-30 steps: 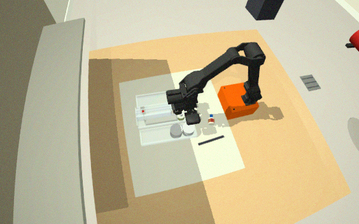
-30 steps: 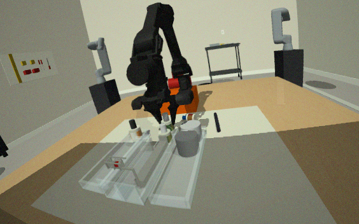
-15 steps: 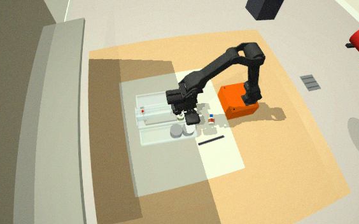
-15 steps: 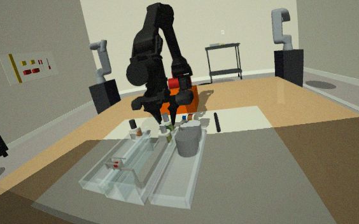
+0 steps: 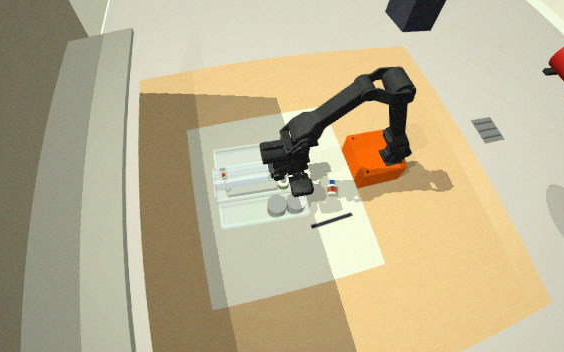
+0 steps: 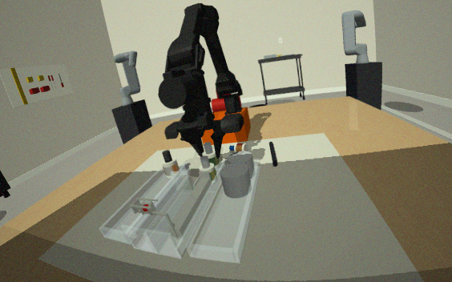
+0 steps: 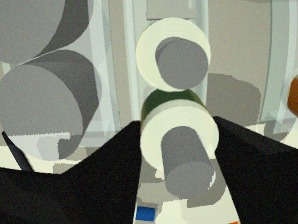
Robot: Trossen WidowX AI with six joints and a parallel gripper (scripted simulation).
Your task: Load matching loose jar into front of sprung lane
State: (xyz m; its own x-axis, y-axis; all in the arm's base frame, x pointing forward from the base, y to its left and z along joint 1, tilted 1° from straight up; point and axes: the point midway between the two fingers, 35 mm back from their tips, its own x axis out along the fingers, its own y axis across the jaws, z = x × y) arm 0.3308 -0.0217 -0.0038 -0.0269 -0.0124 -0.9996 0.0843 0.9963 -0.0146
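Now: gripper tip 140 mm short of the pusher plate and 40 mm to the left of it. Also, from my gripper tip: black bar: 150 mm to the left, 80 mm behind, 40 mm below.
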